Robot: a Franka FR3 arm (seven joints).
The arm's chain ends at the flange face. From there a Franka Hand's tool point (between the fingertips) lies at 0.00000 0.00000 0.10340 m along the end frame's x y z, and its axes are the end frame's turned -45 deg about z.
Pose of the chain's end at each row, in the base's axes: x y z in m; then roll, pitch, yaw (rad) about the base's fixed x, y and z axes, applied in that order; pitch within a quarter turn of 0, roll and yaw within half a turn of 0:
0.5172 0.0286 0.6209 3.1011 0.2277 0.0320
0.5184 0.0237 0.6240 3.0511 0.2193 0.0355
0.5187 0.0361 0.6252 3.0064 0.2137 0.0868
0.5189 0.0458 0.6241 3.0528 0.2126 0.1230
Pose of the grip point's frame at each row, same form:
0.4940 0.0237 0.5203 -3.0071 0.1886 0.8348
0.4963 0.0136 0.5235 -3.0478 0.2179 0.8411
0.4983 0.0203 0.5251 -3.0830 0.2456 0.8940
0.4985 0.0340 0.5234 -3.0515 0.2121 0.9275

